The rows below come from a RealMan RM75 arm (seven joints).
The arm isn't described. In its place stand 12 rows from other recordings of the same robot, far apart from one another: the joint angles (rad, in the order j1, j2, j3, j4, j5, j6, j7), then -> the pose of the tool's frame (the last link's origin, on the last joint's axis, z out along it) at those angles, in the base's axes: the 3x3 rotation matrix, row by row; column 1 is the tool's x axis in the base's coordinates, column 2 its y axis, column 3 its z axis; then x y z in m.
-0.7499 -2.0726 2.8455 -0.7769 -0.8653 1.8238 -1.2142 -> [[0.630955, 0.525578, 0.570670], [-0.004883, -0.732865, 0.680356], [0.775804, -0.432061, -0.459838]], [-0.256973, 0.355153, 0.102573]
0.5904 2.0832 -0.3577 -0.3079 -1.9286 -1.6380 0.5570 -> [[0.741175, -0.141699, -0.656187], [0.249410, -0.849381, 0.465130], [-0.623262, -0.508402, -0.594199]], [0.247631, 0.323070, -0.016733]
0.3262 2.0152 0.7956 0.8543 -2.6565 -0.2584 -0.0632 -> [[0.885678, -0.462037, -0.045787], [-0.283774, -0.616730, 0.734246], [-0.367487, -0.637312, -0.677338]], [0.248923, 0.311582, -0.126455]
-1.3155 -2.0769 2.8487 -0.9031 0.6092 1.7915 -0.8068 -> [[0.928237, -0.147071, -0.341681], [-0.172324, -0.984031, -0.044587], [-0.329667, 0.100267, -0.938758]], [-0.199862, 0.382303, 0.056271]
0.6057 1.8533 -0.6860 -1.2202 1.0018 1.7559 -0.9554 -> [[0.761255, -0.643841, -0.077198], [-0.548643, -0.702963, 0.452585], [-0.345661, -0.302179, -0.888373]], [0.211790, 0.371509, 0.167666]
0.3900 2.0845 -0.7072 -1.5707 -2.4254 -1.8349 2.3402 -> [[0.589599, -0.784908, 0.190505], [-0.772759, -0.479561, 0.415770], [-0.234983, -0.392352, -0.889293]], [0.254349, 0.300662, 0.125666]
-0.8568 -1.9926 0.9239 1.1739 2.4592 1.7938 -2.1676 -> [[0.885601, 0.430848, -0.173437], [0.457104, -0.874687, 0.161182], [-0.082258, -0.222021, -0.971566]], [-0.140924, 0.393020, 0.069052]
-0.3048 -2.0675 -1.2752 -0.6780 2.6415 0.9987 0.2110 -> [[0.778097, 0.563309, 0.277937], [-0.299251, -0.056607, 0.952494], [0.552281, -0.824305, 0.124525]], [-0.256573, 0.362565, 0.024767]
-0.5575 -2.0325 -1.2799 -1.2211 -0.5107 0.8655 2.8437 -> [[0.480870, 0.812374, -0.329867], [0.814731, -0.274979, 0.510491], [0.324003, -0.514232, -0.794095]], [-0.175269, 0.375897, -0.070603]
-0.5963 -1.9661 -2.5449 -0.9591 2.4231 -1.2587 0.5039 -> [[0.130806, 0.973484, -0.187668], [0.763896, 0.021694, 0.644974], [0.631943, -0.227725, -0.740803]], [-0.305656, 0.398743, 0.120048]
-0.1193 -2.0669 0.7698 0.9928 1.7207 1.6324 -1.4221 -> [[0.738702, 0.567647, 0.363449], [0.299950, -0.759728, 0.576926], [0.603613, -0.317160, -0.731479]], [-0.316505, 0.250583, 0.069767]
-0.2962 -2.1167 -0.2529 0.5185 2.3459 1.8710 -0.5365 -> [[0.794967, 0.406926, 0.449932], [-0.081256, -0.663558, 0.743699], [0.601186, -0.627776, -0.494441]], [-0.351211, 0.206821, 0.027804]
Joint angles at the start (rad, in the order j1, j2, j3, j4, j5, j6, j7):
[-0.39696 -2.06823 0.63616 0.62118 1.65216 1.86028 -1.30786]
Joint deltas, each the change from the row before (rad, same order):
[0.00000 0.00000 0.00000 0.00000 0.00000 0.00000 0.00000]
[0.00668 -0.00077 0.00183 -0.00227 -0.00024 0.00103 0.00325]
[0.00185 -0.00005 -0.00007 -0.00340 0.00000 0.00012 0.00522]
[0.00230 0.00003 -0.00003 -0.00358 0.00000 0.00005 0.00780]
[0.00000 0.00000 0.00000 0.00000 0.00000 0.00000 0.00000]
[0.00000 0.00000 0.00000 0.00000 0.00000 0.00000 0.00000]
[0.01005 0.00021 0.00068 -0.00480 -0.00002 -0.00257 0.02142]
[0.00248 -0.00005 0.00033 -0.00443 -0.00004 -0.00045 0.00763]
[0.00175 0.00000 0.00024 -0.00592 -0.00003 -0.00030 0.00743]
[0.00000 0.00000 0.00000 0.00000 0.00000 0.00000 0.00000]
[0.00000 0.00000 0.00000 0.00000 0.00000 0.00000 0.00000]
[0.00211 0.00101 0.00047 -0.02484 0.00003 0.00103 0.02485]
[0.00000 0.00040 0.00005 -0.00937 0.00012 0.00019 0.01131]
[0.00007 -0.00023 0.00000 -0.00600 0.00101 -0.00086 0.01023]
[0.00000 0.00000 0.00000 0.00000 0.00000 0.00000 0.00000]
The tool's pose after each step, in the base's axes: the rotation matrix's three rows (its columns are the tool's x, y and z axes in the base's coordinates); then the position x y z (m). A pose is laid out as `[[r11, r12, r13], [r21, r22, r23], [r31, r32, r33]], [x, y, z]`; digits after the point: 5 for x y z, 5 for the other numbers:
[[0.54372, 0.41981, 0.72672], [0.18996, -0.90499, 0.38067], [0.81748, -0.06893, -0.57181]], [-0.25643, 0.28492, 0.04091]
[[0.54217, 0.42376, 0.72559], [0.19309, -0.90324, 0.38324], [0.81778, -0.06768, -0.57154]], [-0.25809, 0.28280, 0.04010]
[[0.54184, 0.42431, 0.72552], [0.19189, -0.90287, 0.38471], [0.81829, -0.06923, -0.57063]], [-0.25878, 0.28207, 0.03961]
[[0.54249, 0.42398, 0.72522], [0.18875, -0.90274, 0.38657], [0.81858, -0.07283, -0.56975]], [-0.25962, 0.28121, 0.03911]
[[0.54249, 0.42398, 0.72522], [0.18875, -0.90274, 0.38657], [0.81858, -0.07283, -0.56975]], [-0.25962, 0.28121, 0.03911]
[[0.54249, 0.42398, 0.72522], [0.18875, -0.90274, 0.38657], [0.81858, -0.07283, -0.56975]], [-0.25962, 0.28121, 0.03911]
[[0.54768, 0.42534, 0.72051], [0.17898, -0.90077, 0.39570], [0.81732, -0.08776, -0.56946]], [-0.26288, 0.27853, 0.03834]
[[0.54790, 0.42590, 0.72001], [0.17694, -0.90023, 0.39785], [0.81762, -0.09059, -0.56859]], [-0.26380, 0.27759, 0.03763]
[[0.54723, 0.42664, 0.72008], [0.17573, -0.89972, 0.39953], [0.81833, -0.09210, -0.56732]], [-0.26459, 0.27672, 0.03674]
[[0.54723, 0.42664, 0.72008], [0.17573, -0.89972, 0.39953], [0.81833, -0.09210, -0.56732]], [-0.26459, 0.27672, 0.03674]
[[0.54723, 0.42664, 0.72008], [0.17573, -0.89972, 0.39953], [0.81833, -0.09210, -0.56732]], [-0.26459, 0.27672, 0.03674]
[[0.54278, 0.42719, 0.72312], [0.17273, -0.89936, 0.40165], [0.82192, -0.09310, -0.56194]], [-0.26644, 0.27422, 0.03347]
[[0.54213, 0.42585, 0.72440], [0.16945, -0.89977, 0.40212], [0.82303, -0.09525, -0.55995]], [-0.26693, 0.27349, 0.03225]
[[0.54332, 0.42408, 0.72454], [0.16555, -0.90021, 0.40276], [0.82304, -0.09889, -0.55931]], [-0.26730, 0.27302, 0.03117]
[[0.54332, 0.42408, 0.72454], [0.16555, -0.90021, 0.40276], [0.82304, -0.09889, -0.55931]], [-0.26730, 0.27302, 0.03117]

